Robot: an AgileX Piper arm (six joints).
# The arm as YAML. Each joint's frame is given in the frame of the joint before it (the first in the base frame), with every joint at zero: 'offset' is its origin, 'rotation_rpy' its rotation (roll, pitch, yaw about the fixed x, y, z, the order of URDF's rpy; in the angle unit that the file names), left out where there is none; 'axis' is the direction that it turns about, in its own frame. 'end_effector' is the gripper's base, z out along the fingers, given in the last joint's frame.
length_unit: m
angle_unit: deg
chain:
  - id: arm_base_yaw
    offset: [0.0, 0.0, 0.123]
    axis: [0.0, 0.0, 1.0]
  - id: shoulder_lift
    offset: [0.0, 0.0, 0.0]
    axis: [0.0, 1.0, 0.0]
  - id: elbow
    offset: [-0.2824, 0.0, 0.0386]
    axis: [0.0, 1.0, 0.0]
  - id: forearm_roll
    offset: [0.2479, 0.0, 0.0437]
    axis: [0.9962, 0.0, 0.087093]
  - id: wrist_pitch
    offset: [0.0, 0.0, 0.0]
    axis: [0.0, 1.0, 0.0]
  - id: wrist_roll
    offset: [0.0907, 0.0, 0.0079]
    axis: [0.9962, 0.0, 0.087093]
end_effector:
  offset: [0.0, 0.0, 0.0]
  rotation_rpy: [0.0, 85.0, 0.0]
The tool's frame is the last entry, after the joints.
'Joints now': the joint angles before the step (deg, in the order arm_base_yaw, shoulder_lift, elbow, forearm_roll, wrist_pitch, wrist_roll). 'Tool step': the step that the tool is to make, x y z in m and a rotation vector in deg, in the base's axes. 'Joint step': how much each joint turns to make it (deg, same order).
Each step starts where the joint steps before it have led.
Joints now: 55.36 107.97 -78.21 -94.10 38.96 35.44
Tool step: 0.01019 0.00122 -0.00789 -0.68 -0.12 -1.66
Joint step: -0.87 2.21 -1.51 -0.27 0.94 0.22
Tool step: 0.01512 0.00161 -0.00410 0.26 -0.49 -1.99
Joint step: -1.36 2.65 -3.02 -0.04 0.68 0.12
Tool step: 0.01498 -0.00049 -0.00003 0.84 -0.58 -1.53
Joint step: -1.55 1.99 -2.98 0.00 -0.04 0.06
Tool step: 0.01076 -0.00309 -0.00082 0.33 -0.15 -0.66
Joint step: -1.39 1.04 -1.45 -0.21 -0.71 0.00
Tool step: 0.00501 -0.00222 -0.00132 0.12 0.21 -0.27
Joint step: -0.73 0.43 -0.47 0.08 -0.52 -0.06
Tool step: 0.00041 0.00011 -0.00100 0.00 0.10 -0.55
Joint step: 0.05 0.24 -0.20 0.39 0.52 -0.10
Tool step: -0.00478 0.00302 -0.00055 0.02 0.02 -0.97
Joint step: 0.96 0.08 -0.01 0.85 1.76 -0.06
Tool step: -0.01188 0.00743 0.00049 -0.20 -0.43 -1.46
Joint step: 2.25 0.01 0.02 1.11 3.58 -0.05
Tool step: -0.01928 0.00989 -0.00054 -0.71 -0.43 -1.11
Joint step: 3.29 -0.27 0.72 1.09 4.33 0.00
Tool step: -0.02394 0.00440 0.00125 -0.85 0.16 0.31
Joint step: 3.27 -1.89 2.75 0.92 2.82 0.03
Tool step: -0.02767 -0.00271 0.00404 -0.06 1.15 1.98
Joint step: 3.13 -3.87 4.82 1.11 0.61 0.43
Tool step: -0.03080 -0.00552 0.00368 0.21 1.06 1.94
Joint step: 3.70 -4.27 5.29 1.15 1.09 0.96
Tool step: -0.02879 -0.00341 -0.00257 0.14 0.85 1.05
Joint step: 4.06 -2.71 4.32 1.08 2.20 1.87
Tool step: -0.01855 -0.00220 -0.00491 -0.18 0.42 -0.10
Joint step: 2.91 -1.05 2.58 0.90 2.37 1.63
